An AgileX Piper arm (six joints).
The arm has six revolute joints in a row. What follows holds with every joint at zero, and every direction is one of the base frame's. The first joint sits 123.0 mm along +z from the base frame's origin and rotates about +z. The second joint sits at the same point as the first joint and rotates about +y. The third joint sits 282.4 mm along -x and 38.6 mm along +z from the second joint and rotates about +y. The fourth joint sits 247.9 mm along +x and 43.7 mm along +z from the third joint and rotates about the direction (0.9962, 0, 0.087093). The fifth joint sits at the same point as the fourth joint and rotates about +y. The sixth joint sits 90.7 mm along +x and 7.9 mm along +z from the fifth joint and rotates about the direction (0.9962, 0, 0.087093). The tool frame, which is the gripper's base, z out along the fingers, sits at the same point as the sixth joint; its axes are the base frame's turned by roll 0.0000, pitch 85.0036 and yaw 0.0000 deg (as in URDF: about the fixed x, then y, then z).
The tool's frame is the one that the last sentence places.
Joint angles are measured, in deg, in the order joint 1, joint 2, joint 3, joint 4, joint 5, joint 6. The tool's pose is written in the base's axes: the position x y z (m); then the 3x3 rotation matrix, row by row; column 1 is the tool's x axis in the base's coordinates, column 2 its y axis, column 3 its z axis. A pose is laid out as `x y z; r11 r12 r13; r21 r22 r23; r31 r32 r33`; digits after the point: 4 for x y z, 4 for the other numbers.
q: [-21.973, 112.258, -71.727, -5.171, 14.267, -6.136]
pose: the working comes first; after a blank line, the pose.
Where each joint sits with the arm in this pose, in the base's axes (m; each line is computed from the numbers above, not from the rounded line before):
joint 1: 0.0000 0.0000 0.1230
joint 2: 0.0000 0.0000 0.1230
joint 3: 0.1323 -0.0534 0.3697
joint 4: 0.3334 -0.1345 0.2419
joint 5: 0.3334 -0.1345 0.2419
joint 6: 0.3872 -0.1584 0.1724
the tool: 0.3872 -0.1584 0.1724

0.3872 -0.1584 0.1724; -0.7693 0.2432 0.5908; 0.1020 0.9596 -0.2623; -0.6307 -0.1416 -0.7630
